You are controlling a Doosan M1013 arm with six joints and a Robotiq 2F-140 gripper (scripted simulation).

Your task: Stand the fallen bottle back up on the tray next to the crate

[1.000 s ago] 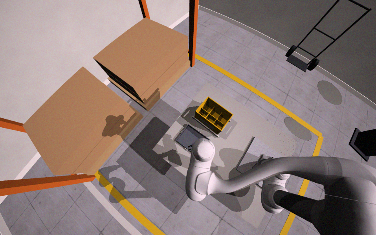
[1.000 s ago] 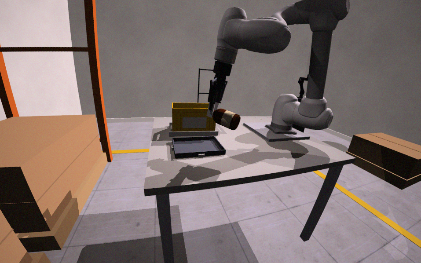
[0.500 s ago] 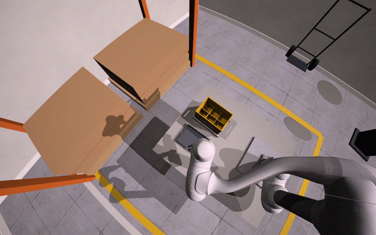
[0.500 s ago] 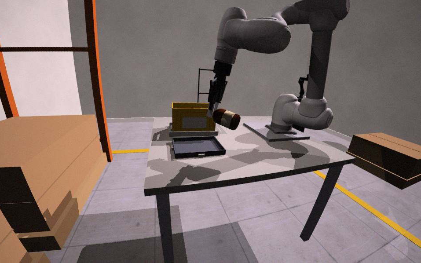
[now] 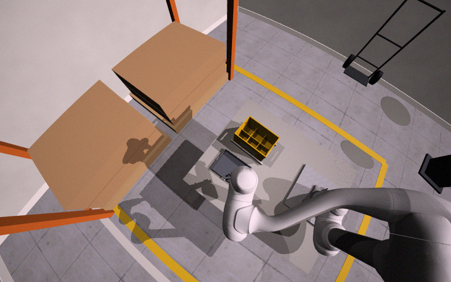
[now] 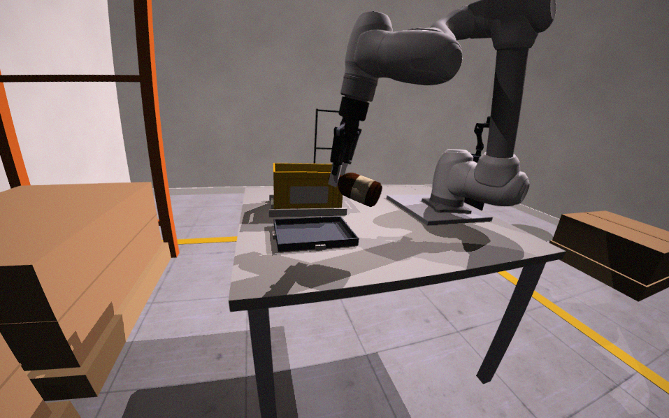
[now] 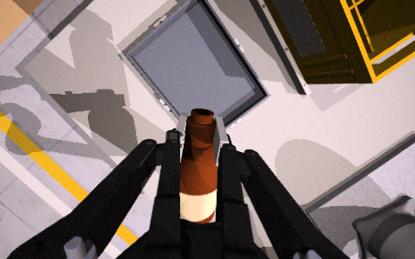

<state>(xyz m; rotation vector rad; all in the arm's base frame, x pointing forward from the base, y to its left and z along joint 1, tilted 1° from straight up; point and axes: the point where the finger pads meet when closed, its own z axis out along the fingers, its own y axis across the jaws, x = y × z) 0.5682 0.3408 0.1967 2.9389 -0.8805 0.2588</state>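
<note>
Now: hand 4 cm past the brown bottle, 3 cm to the right of it and 3 cm above it. From my hand the other things lie so: dark grey tray (7 cm ahead, 4 cm to the right, 21 cm below); yellow crate (10 cm ahead, 31 cm to the right, 14 cm below).
</note>
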